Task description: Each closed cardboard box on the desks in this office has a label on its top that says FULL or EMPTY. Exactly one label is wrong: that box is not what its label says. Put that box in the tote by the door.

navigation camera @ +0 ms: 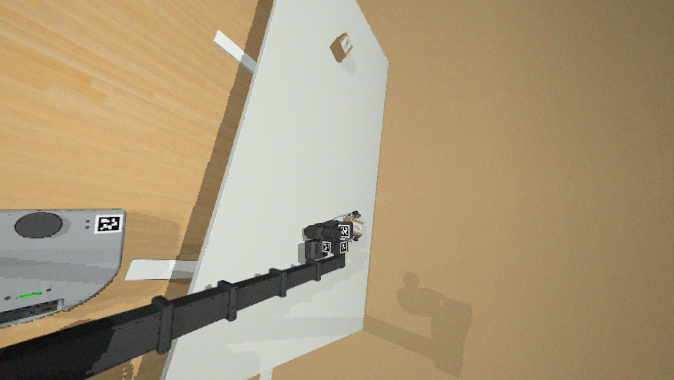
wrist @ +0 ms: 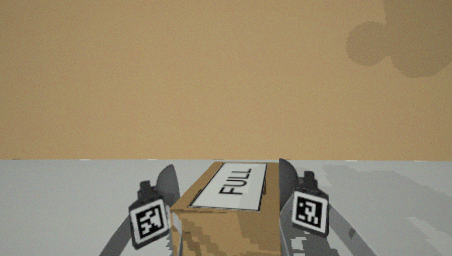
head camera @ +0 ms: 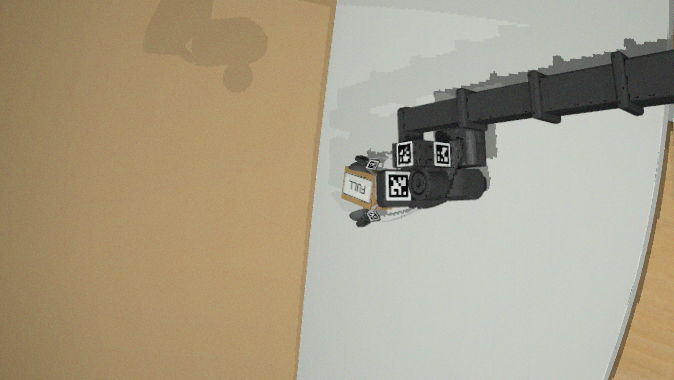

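Note:
A closed cardboard box with a white label reading FULL is near the wall-side edge of the white desk. My gripper is shut on this box, one finger against each side. Its underside is hidden, so I cannot tell whether it rests on the desk. A second closed cardboard box stands toward the far end of the desk in the navigation view; its label is too small to read. The tote does not show.
A tan wall runs along the desk's back edge. My extended arm reaches over the desk. My base stands on the wooden floor by the desk's front edge, near a white desk leg.

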